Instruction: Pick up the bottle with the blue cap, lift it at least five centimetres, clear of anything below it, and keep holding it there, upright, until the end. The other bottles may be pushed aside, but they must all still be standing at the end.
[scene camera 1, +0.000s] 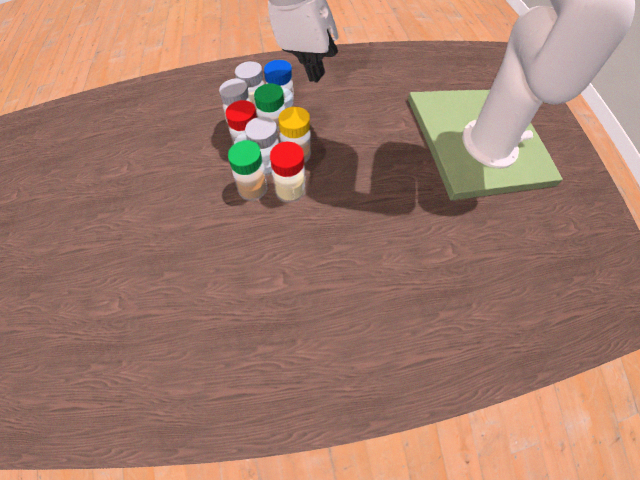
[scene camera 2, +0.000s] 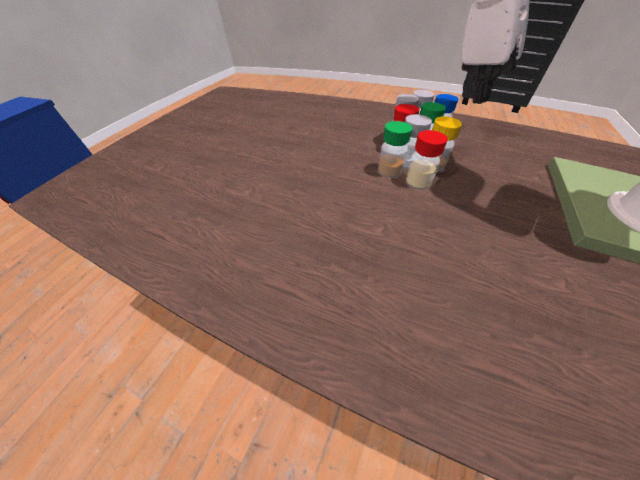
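Seen in the pictures: gripper, fingertip midpoint: (scene camera 1: 317, 77) (scene camera 2: 480, 102); arm's base at its link origin: (scene camera 1: 490, 144).
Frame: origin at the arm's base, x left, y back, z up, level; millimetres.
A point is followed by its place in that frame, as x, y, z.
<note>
The bottle with the blue cap (scene camera 1: 278, 73) @(-220, -387, 80) (scene camera 2: 446, 103) @(-212, -386, 75) stands upright at the back right corner of a tight cluster of bottles. The dark green-capped bottle (scene camera 1: 269, 98) @(-154, -419, 80) (scene camera 2: 432, 112) @(-143, -420, 76) is in front of it and hides part of its body; a grey-capped bottle (scene camera 1: 248, 74) @(-238, -444, 80) (scene camera 2: 423, 98) @(-227, -441, 76) stands to its left. The yellow-capped bottle (scene camera 1: 294, 122) @(-79, -391, 80) (scene camera 2: 447, 128) @(-65, -391, 77) is further forward. All the bottles in view stand upright. My gripper (scene camera 1: 314, 79) @(-159, -327, 103) (scene camera 2: 478, 100) @(-159, -327, 103) is shut and empty, to the right of the blue cap and apart from it, its fingertips pointing down.
At the cluster's front stand a bright green-capped bottle (scene camera 1: 245, 157) @(-29, -486, 80) (scene camera 2: 397, 133) @(-13, -487, 78) and a red-capped bottle (scene camera 1: 287, 159) @(-4, -422, 80) (scene camera 2: 431, 143) @(11, -423, 79). The arm's base is on a green board (scene camera 1: 465, 187) @(84, -112, 1) (scene camera 2: 573, 206) @(8, -130, -2) to the right. A blue object (scene camera 2: 38, 144) is beyond the table's left edge in scene camera 2.
</note>
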